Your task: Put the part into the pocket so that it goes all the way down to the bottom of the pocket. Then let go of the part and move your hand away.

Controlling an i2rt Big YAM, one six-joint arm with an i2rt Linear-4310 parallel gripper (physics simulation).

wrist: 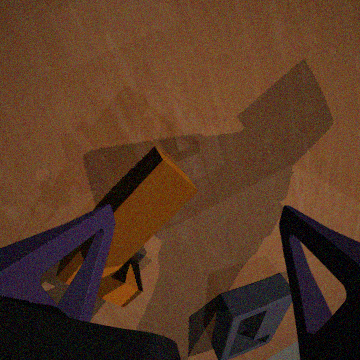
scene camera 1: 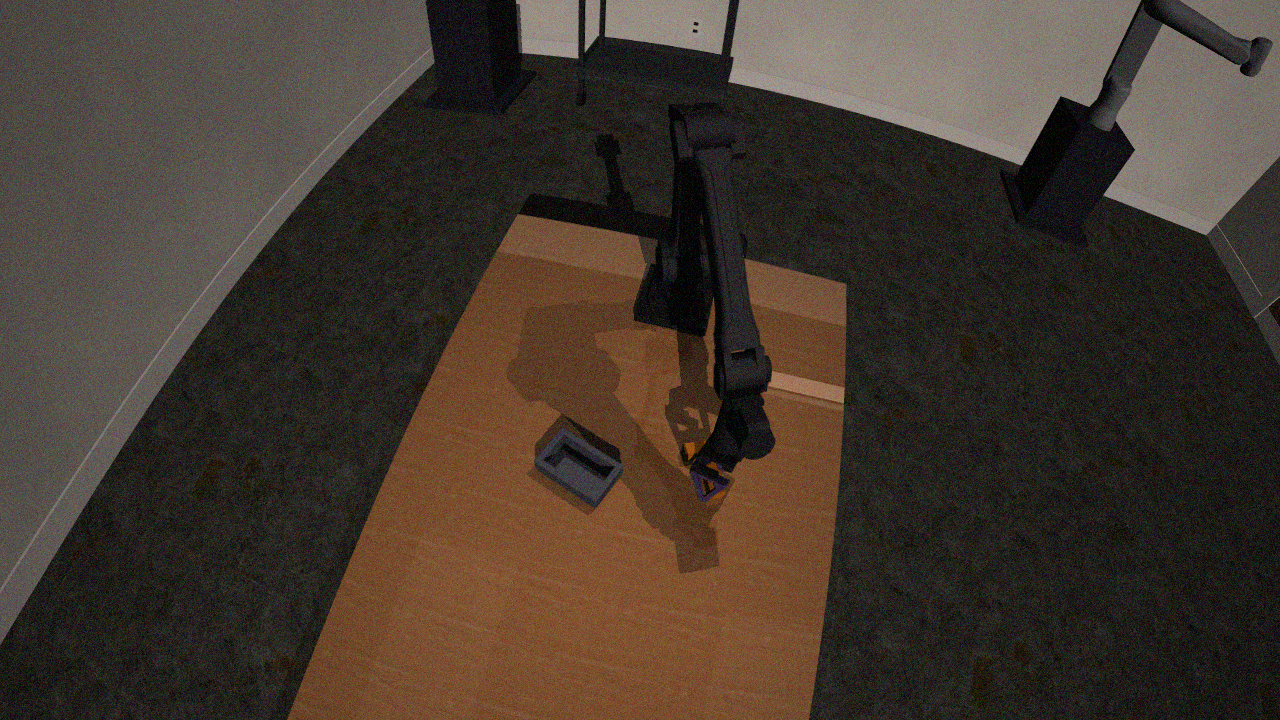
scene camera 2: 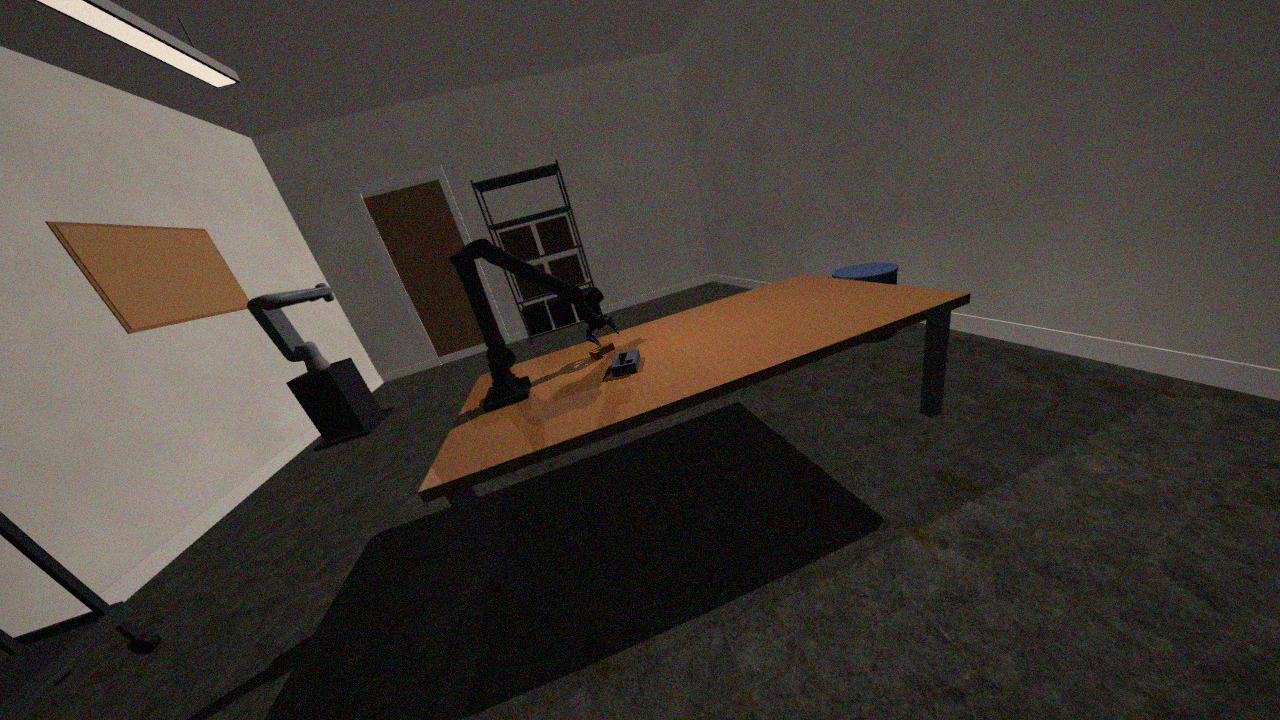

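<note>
The part is an orange long block with a smaller piece sticking out at one side. It lies on the table, partly hidden by the left finger in the wrist view. The pocket is the rectangular hollow in a blue-grey block, which stands apart from the part, to its left in scene camera 1 and at the lower right in the wrist view. My gripper is open and empty, with purple fingers, above the table near the part. The pocket's bottom is dark.
My arm's base stands on the wooden table, near one end. Off the table, a grey arm stands on a dark pedestal. A shelf rack stands by the far wall.
</note>
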